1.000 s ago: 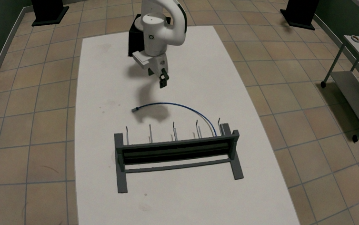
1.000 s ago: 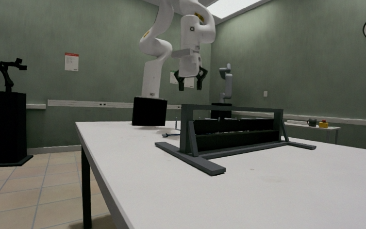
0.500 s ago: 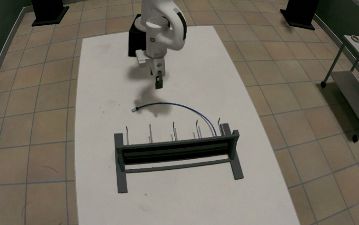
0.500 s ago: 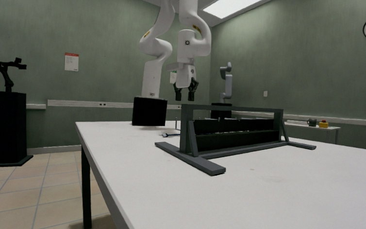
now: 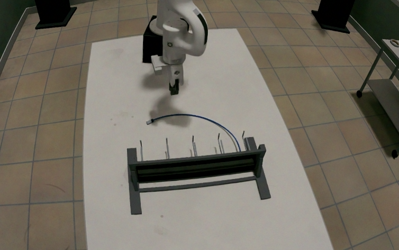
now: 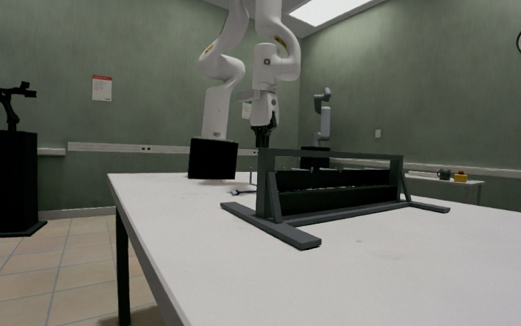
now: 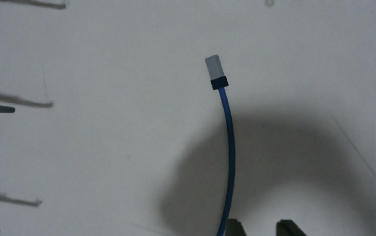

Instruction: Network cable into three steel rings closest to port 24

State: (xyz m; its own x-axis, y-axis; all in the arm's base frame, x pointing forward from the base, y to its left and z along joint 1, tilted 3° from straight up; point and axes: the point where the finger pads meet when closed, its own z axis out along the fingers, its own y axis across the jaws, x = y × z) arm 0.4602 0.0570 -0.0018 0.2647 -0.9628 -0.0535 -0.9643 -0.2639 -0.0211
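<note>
Right now the grey plug is 4 cm ahead of my hand, 10 cm to the right of it and 16 cm below it. Also, from my hand: dark grey patch-panel rack (29 cm ahead, 10 cm to the left, 10 cm below).
</note>
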